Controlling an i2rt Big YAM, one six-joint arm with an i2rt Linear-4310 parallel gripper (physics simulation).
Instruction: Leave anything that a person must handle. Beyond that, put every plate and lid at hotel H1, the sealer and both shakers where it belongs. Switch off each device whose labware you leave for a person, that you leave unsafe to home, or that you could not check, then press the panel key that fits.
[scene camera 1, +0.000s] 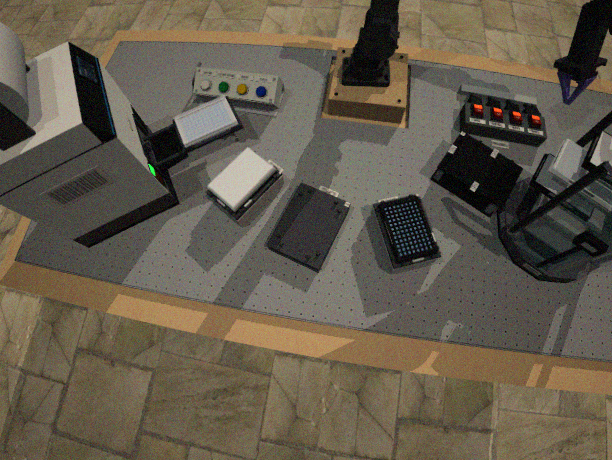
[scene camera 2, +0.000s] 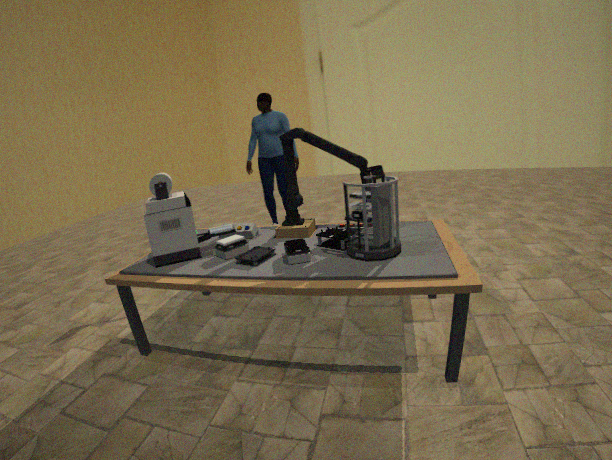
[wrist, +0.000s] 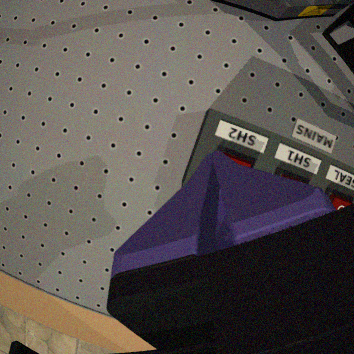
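Pixels of known places: gripper, between the fingertips: (scene camera 1: 566, 104) (wrist: 216, 163); arm's base, origin of its link: (scene camera 1: 365, 74) (scene camera 2: 293, 223).
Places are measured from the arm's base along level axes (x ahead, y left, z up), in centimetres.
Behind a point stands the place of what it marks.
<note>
My gripper (scene camera 1: 568, 101) @[x 12.2, y 45.3, z 8.3 cm] (wrist: 216, 163) @[x 12.2, y 45.3, z 8.3 cm] is shut and empty, with purple fingertips. In the wrist view its tips cover part of the SH2 switch; the SH1 and SEAL switches are partly hidden. The mains switch block (scene camera 1: 504, 127) @[x 13.2, y 34.5, z -0.9 cm] (wrist: 200, 145) @[x 12.2, y 45.6, z -1.0 cm] has four rocker switches lit orange in scene camera 1. The white sealer (scene camera 1: 42, 115) @[x 36.4, y -53.4, z 28.0 cm] (scene camera 2: 172, 227) @[x 42.7, y -52.5, z 13.7 cm] shows a green light; a pale plate (scene camera 1: 206, 122) @[x 21.4, y -35.4, z 5.9 cm] lies by its front. A white-topped plate (scene camera 1: 244, 179) @[x 34.0, y -25.3, z 3.3 cm] (scene camera 2: 230, 240) @[x 35.7, y -25.2, z 3.2 cm] and a dark plate with blue wells (scene camera 1: 407, 229) @[x 42.2, y 8.6, z 1.3 cm] sit on separate low units. The key panel (scene camera 1: 237, 97) @[x 9.1, y -31.8, z 0.1 cm] has white, green, yellow and blue keys.
A round posted tower (scene camera 1: 545, 274) @[x 49.4, y 38.8, z -1.2 cm] (scene camera 2: 375, 252) @[x 49.9, y 43.5, z -1.2 cm] stands at the right, with pale labware inside. A black platform (scene camera 1: 477, 172) @[x 27.8, y 24.9, z 1.0 cm] lies beside it. A flat dark unit (scene camera 1: 310, 227) @[x 41.9, y -11.0, z -1.9 cm] (scene camera 2: 255, 255) @[x 44.3, y -10.4, z -2.0 cm] lies mid-table. A person (scene camera 2: 270, 132) in blue stands behind the table.
</note>
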